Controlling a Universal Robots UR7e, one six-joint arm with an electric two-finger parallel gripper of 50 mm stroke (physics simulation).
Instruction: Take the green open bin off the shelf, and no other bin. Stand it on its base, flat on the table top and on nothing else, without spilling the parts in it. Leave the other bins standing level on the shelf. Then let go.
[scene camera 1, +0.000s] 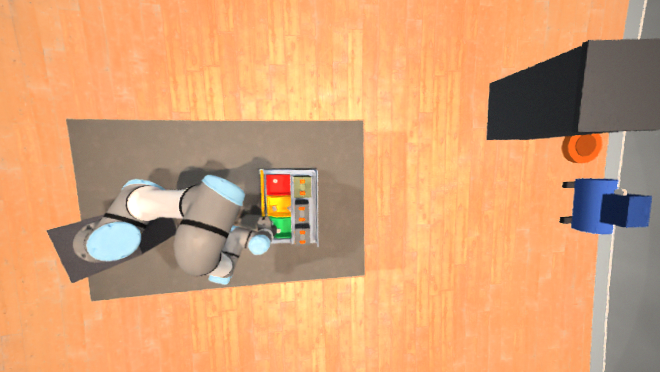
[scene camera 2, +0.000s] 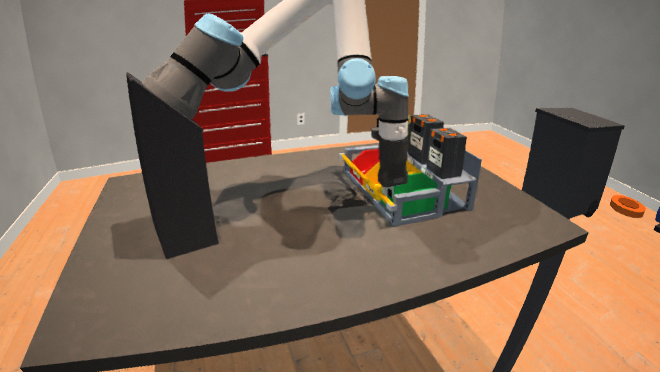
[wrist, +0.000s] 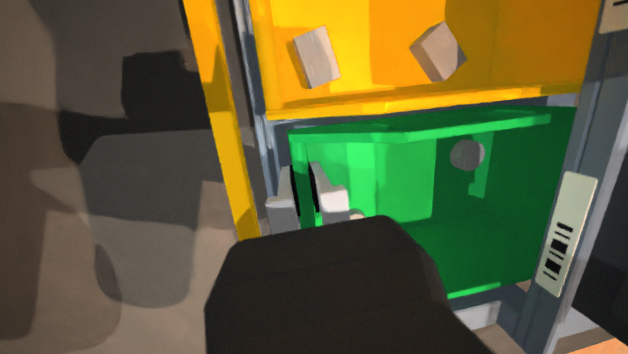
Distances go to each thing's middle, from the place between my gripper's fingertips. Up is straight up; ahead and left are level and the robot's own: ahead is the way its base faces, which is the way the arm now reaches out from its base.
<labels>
I see the green open bin (scene camera 2: 416, 182) 8 cm ahead of my hand and 2 cm above it. The rest, counted from my hand: yellow bin (wrist: 508, 57) (4 cm ahead, 11 cm to the left, 2 cm above).
</labels>
